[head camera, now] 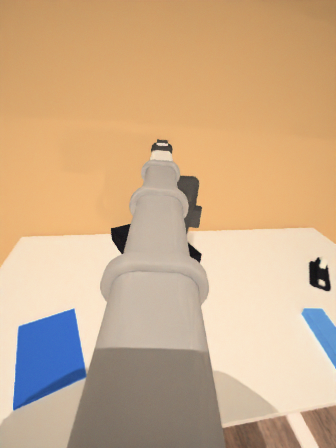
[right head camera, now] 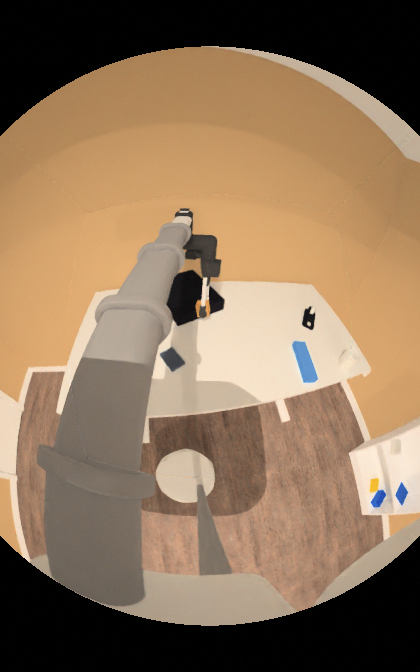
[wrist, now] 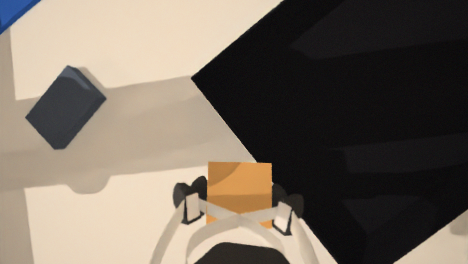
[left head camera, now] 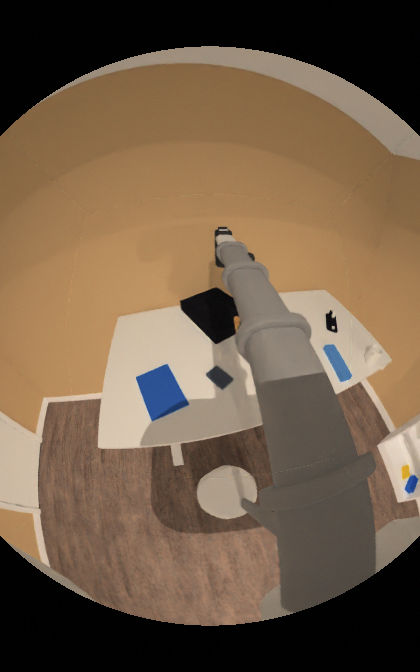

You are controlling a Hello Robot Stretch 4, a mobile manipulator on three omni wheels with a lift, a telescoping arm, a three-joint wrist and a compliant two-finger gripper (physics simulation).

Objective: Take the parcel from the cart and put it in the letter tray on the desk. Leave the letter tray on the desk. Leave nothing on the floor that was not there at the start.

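Frame: origin at the robot's base, x ahead, y left, z up, level; centimetres.
Seen in the pictures: gripper, between the fingertips: (wrist: 238, 195).
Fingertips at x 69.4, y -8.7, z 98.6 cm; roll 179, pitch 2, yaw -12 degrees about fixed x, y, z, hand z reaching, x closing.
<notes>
Pixels of each thing's top centre, then the offset from my fingertips to it. Level surfaces: height alone.
- orange box, centre of its top: (wrist: 231, 205) dx +0.2, dy +0.6, dz +5.7 cm
- white desk, height of its surface: dz -6.3 cm
- dark slate block, centre of its top: (wrist: 60, 107) dx -21.6, dy +11.9, dz -4.5 cm
- folder, centre of its top: (head camera: 49, 348) dx -26.0, dy +35.0, dz -5.5 cm
The parcel is an orange box (wrist: 240, 182) (right head camera: 202, 307) (left head camera: 237, 323). My gripper (wrist: 238, 195) (right head camera: 203, 310) is shut on it, one fingertip on each side. The letter tray is black (wrist: 380, 100) (left head camera: 210, 312) (right head camera: 187, 300) and lies on the white desk (head camera: 270, 350) (left head camera: 120, 350) (right head camera: 250, 345) near its back edge. In the wrist view the parcel overlaps the tray's near edge, with its left part over the desk top. The height of the parcel above the tray is hard to tell. In the head camera view my arm hides the gripper, the parcel and most of the tray.
A dark slate block (wrist: 65, 107) (left head camera: 219, 377) (right head camera: 172, 359) lies in front of the tray. A blue sheet or folder (head camera: 49, 357) (left head camera: 161, 392), a light-blue bar (right head camera: 304, 362) and a small black object (right head camera: 309, 318) are on the desk. A round white stool (right head camera: 185, 475) stands in front.
</notes>
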